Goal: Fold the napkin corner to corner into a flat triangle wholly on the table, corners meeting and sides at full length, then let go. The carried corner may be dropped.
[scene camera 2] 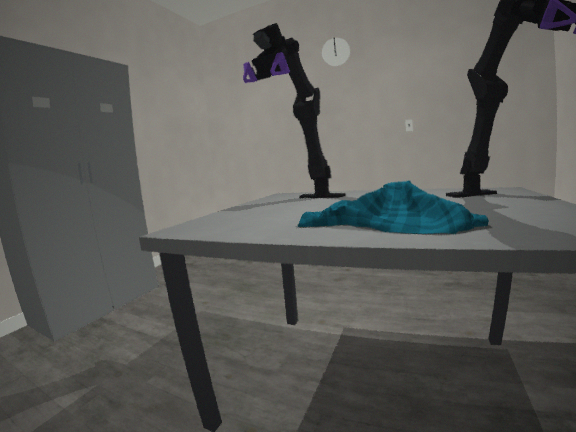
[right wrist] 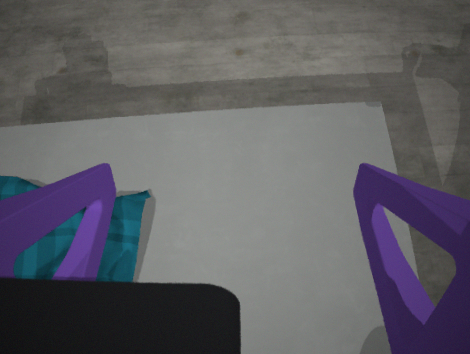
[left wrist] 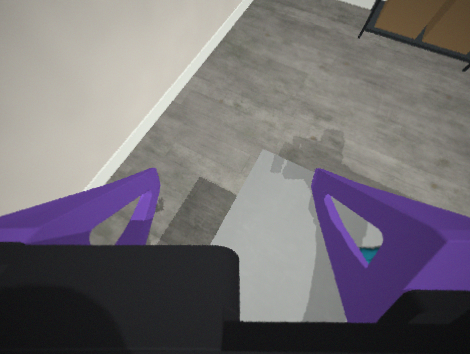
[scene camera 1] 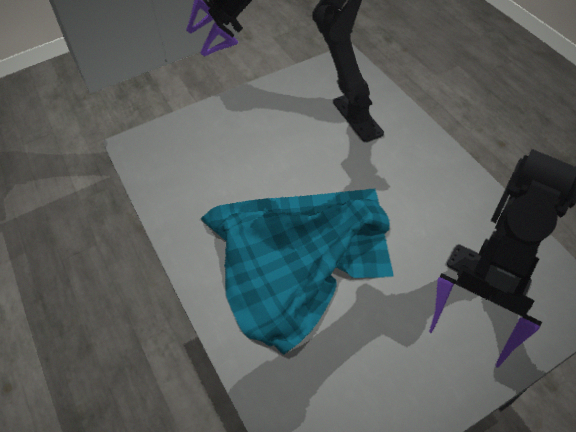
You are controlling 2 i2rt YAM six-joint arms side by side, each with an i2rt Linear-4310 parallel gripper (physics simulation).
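The teal plaid napkin [scene camera 1: 280, 260] [scene camera 2: 415, 212] [right wrist: 125, 220] lies crumpled on the grey table [scene camera 1: 165, 150] [scene camera 2: 225, 240] [left wrist: 270, 240] [right wrist: 260, 175]. It is raised in a hump, with folds and rounded lower edges, and is not a flat triangle. One squared corner sticks out at its right in scene camera 1. A small bit of the napkin [left wrist: 369, 254] shows through the finger's opening in the left wrist view. My left gripper [scene camera 1: 464, 349] [left wrist: 235, 176] is open and empty, high and right of the napkin in scene camera 1. My right gripper [scene camera 1: 196, 42] [scene camera 2: 264, 75] [right wrist: 234, 177] is open and empty, high above and away from the napkin.
A grey cabinet [scene camera 1: 120, 40] [scene camera 2: 65, 150] stands on the floor beyond the table. A shelf unit [left wrist: 395, 41] with brown boxes shows at the top right of the left wrist view. A round clock [scene camera 2: 335, 51] hangs on the wall.
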